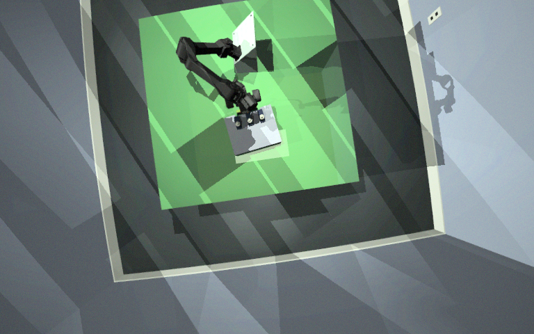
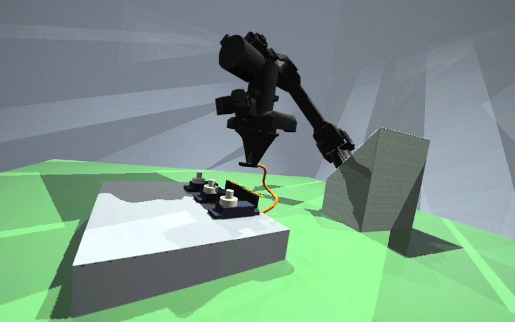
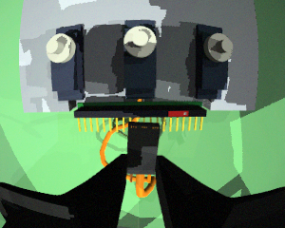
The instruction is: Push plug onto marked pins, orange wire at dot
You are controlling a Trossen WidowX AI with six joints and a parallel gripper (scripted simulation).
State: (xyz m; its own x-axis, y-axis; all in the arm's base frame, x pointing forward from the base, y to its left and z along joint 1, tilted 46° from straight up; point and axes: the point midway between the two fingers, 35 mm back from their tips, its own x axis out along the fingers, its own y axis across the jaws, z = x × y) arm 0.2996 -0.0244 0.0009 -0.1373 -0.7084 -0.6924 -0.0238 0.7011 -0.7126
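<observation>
My gripper tip is 20 mm short of the red band, 30 mm to the left of it and 50 mm above it. Also, from my gripper tip: black pin strip 20 mm ahead, 60 mm below; then grey holder 180 mm ahead, 20 mm to the left, 100 mm below.
</observation>
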